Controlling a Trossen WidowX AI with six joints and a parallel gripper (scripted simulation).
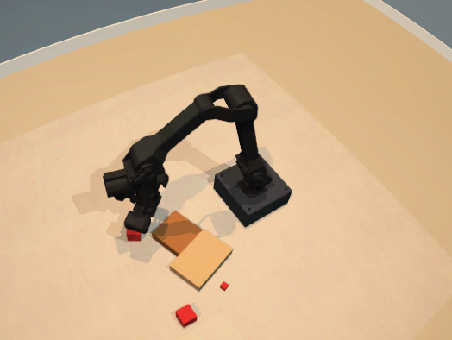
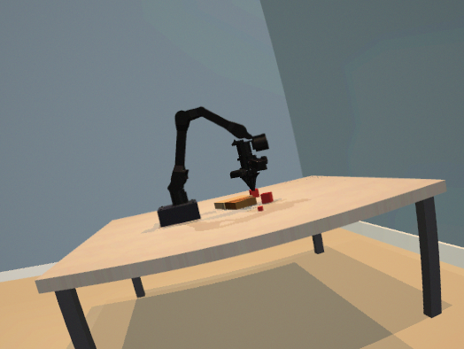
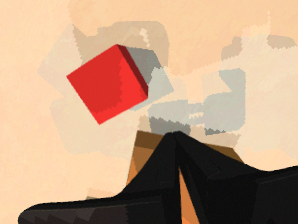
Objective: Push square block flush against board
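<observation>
My gripper tip is now 60 mm past the square block, 60 mm to the right of it and 50 mm above it. Also, from my gripper tip: board 80 mm behind, 160 mm to the left, 50 mm below.
</observation>
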